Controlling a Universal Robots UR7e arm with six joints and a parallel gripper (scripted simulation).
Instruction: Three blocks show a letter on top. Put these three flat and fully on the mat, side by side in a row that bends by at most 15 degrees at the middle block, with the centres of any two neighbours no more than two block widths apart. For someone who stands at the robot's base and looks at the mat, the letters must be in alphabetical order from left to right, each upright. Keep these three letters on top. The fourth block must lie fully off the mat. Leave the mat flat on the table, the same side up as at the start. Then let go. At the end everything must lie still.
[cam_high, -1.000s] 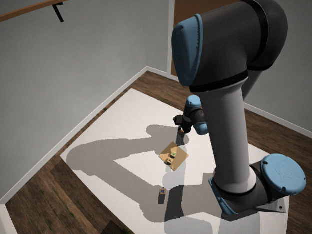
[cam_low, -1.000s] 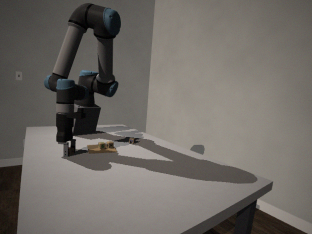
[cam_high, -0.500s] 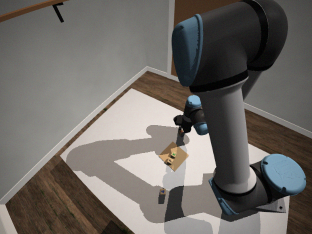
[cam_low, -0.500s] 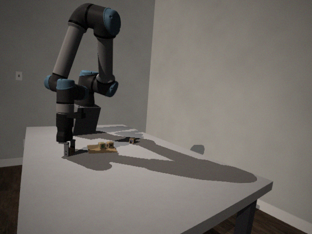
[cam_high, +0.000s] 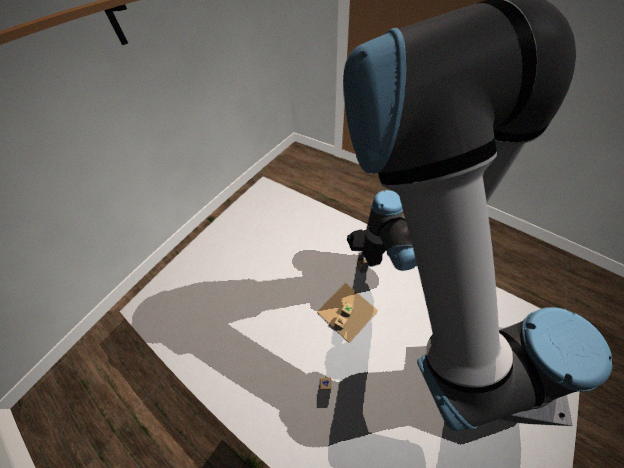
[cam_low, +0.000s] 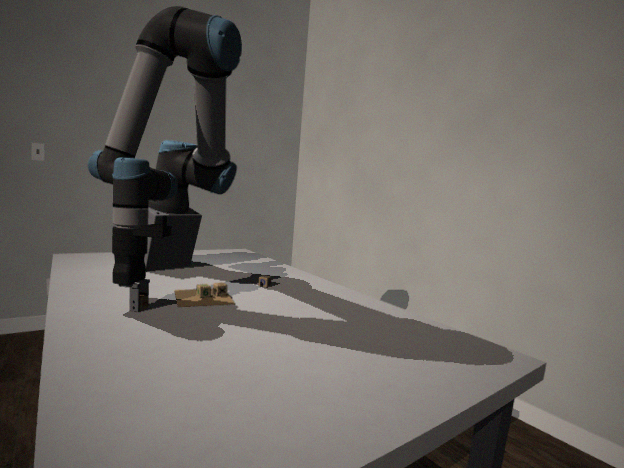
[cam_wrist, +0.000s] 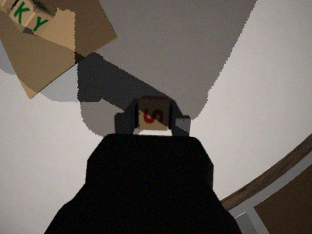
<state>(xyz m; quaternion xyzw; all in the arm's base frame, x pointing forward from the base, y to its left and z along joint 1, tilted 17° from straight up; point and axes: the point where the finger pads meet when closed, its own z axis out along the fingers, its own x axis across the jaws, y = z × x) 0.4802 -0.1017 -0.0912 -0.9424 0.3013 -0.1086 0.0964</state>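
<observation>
My gripper is now right at the block. The rest, counted from my hand: tan mat: 16 cm to the left, 5 cm behind, 2 cm below.
</observation>
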